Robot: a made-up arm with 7 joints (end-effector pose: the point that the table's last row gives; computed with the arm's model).
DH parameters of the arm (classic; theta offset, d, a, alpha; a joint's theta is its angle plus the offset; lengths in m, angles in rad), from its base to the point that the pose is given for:
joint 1: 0 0.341 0 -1.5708
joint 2: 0 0 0 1.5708
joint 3: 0 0.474 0.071 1.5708
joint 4: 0 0 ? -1.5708
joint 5: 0 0.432 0 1.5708
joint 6: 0 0 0.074 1.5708
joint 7: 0 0 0 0
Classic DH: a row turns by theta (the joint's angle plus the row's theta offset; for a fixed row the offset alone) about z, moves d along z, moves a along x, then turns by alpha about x.
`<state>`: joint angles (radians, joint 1 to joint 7).
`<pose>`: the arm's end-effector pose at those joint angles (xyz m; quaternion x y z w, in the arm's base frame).
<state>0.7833 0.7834 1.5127 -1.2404 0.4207 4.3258 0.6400</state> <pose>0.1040 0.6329 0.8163 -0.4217 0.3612 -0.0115 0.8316</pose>
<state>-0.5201 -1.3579 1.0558 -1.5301 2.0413 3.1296 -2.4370</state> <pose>-0.2110 0.5860 0.7548 0.1028 0.4987 0.7987 0.3207</pose>
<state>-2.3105 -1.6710 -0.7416 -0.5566 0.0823 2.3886 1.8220</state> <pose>0.5517 0.8111 0.3895 -0.2060 0.3130 0.8981 0.2303</pose>
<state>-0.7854 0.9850 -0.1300 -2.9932 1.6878 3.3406 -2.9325</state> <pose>0.0533 -0.1940 0.2108 -0.8790 -0.1901 0.3266 0.2908</pose>
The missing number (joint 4, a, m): -0.093
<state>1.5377 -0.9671 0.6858 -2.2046 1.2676 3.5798 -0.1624</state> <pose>-0.2436 -0.0364 0.8540 -0.4348 -0.2689 -0.3042 0.8038</pose>
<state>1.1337 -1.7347 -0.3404 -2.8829 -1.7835 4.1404 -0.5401</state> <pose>-0.0333 -0.1792 0.5614 -0.3639 0.4485 0.8090 0.1089</pose>
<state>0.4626 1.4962 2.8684 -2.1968 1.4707 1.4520 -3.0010</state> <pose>0.1302 0.2167 0.8755 0.5551 0.3652 -0.1036 0.7401</pose>
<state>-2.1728 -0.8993 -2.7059 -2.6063 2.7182 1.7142 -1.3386</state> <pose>0.0288 0.3334 0.1064 -0.7746 0.1708 0.2741 0.5438</pose>
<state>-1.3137 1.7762 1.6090 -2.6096 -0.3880 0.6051 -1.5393</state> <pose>0.3528 0.0098 0.3142 0.1996 -0.7917 0.2391 0.5256</pose>
